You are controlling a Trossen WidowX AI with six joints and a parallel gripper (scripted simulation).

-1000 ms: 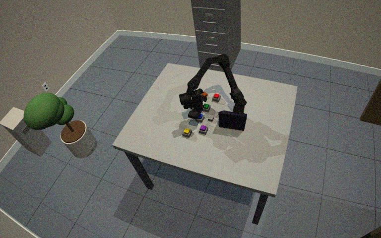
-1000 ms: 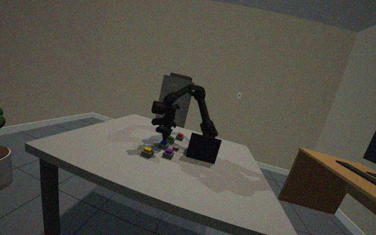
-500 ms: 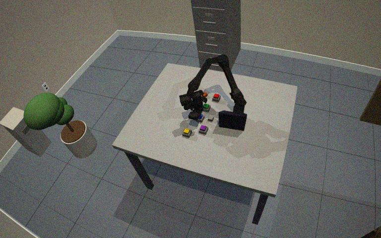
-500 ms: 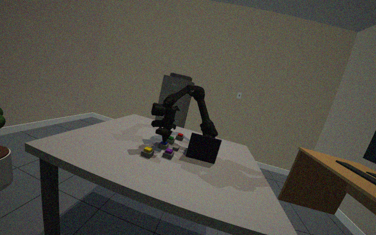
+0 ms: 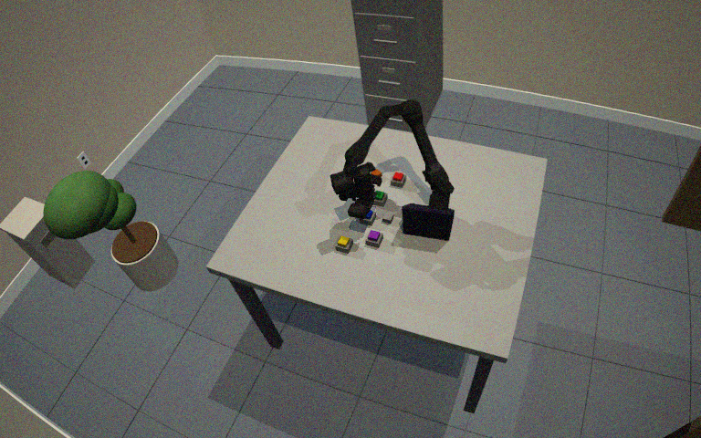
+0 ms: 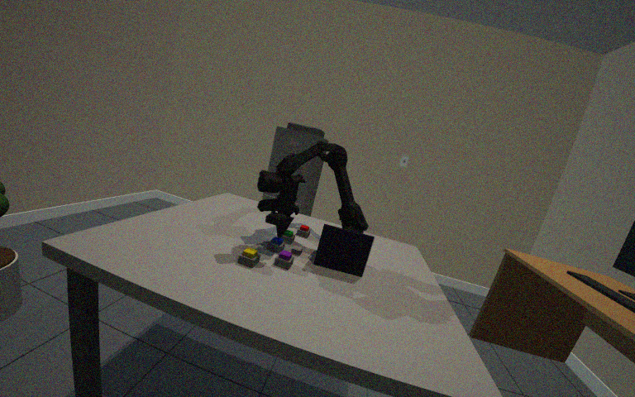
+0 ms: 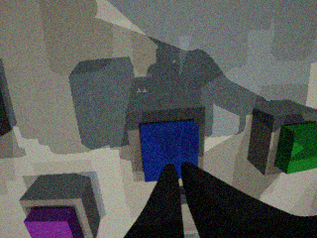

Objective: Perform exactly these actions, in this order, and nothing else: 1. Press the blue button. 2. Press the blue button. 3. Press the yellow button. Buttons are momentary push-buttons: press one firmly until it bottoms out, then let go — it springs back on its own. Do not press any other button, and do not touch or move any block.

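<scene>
My gripper tip is now 20 mm above the blue button. The rest, counted from my gripper tip: purple button 90 mm to the left, 50 mm behind, 20 mm below; small grey block 70 mm behind, 40 mm below, 10 mm to the right; green button 100 mm to the right, 20 mm below, 20 mm behind.
</scene>
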